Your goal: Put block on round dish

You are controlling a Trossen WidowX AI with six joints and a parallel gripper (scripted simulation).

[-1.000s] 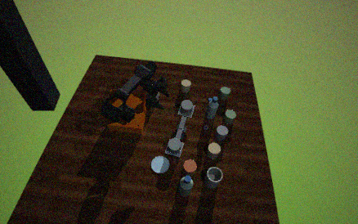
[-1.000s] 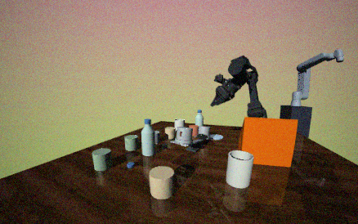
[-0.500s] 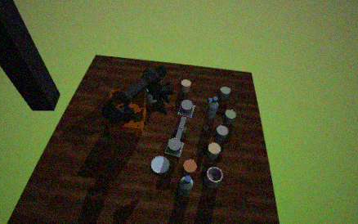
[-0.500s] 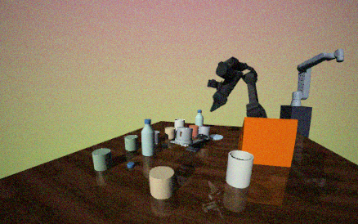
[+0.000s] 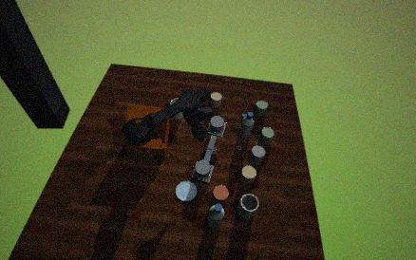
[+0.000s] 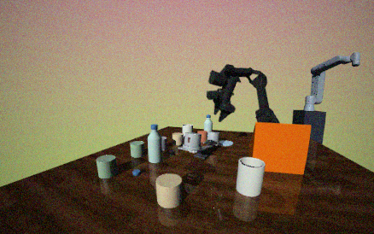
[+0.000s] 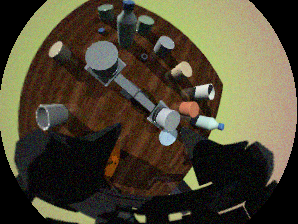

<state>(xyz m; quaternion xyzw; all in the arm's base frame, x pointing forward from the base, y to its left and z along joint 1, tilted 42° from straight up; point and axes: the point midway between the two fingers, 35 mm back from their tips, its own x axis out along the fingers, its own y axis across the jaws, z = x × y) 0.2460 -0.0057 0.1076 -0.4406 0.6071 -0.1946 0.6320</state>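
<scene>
My gripper tip is now 2 cm short of the pale blue block, 10 cm to the left of it and 15 cm above it. Round my gripper tip: balance 6 cm ahead, 2 cm to the left, 15 cm below; then round dish 6 cm behind, 19 cm to the right, 19 cm below; then orange cylinder 10 cm ahead, 21 cm to the right, 15 cm below.
</scene>
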